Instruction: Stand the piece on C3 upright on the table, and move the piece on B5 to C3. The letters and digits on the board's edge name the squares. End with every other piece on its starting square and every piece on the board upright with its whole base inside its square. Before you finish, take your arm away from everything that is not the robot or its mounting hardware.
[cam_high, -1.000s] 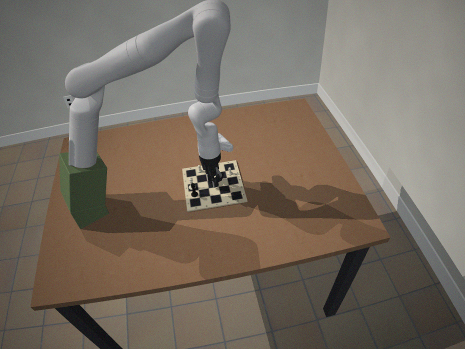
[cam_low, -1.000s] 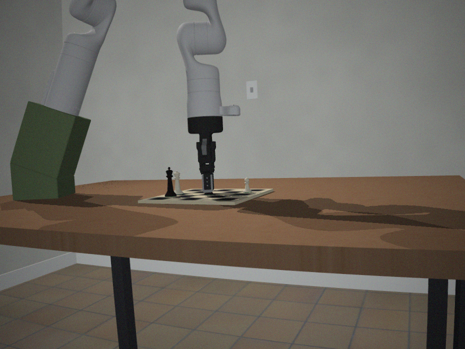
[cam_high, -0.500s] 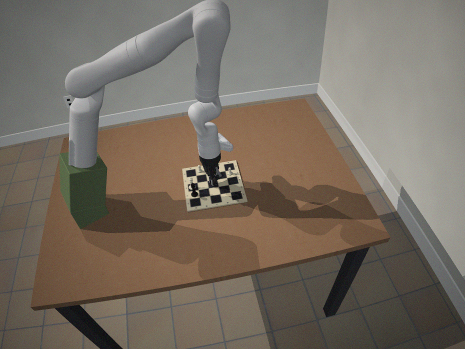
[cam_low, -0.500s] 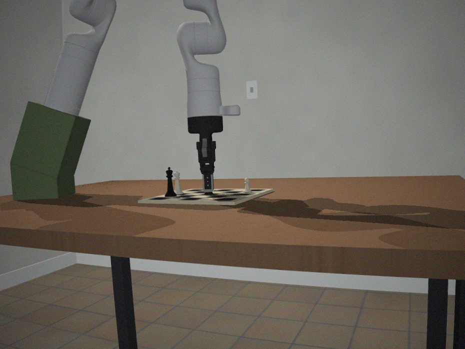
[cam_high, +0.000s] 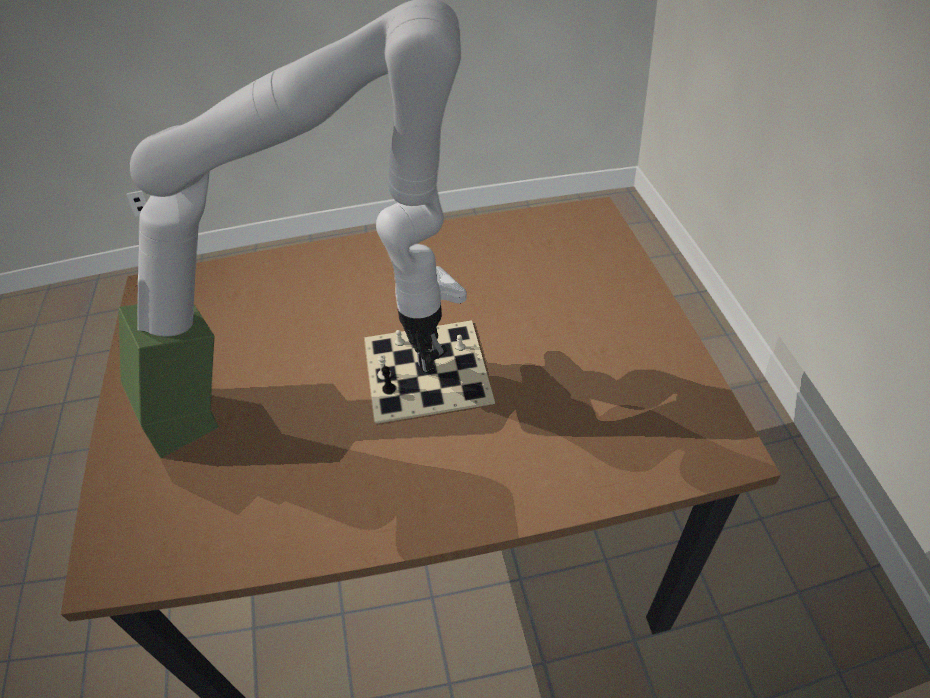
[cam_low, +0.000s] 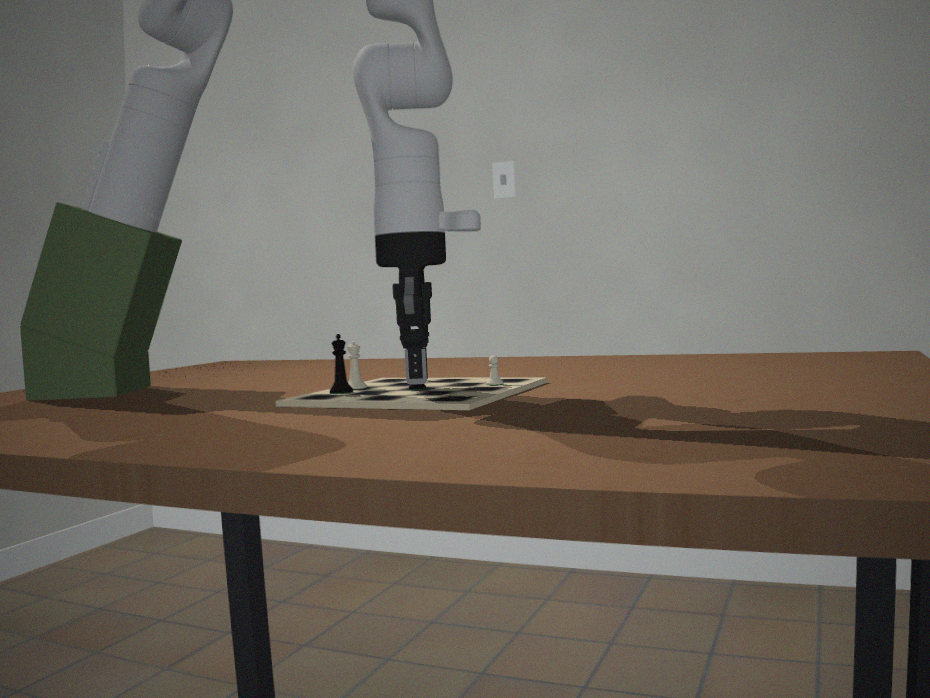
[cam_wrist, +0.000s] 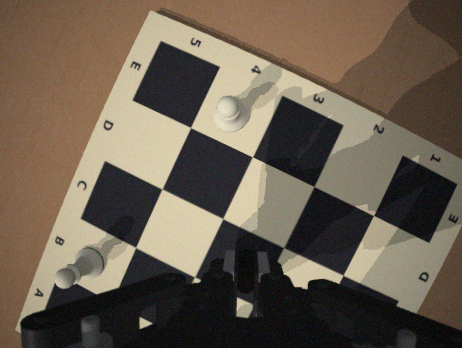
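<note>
My gripper is now 30 mm above the chessboard. Round my hand: tall white piece: 80 mm behind, 10 mm to the left; then black pawn: 10 mm below; then black king: 80 mm behind, 20 mm to the right, 10 mm above.
</note>
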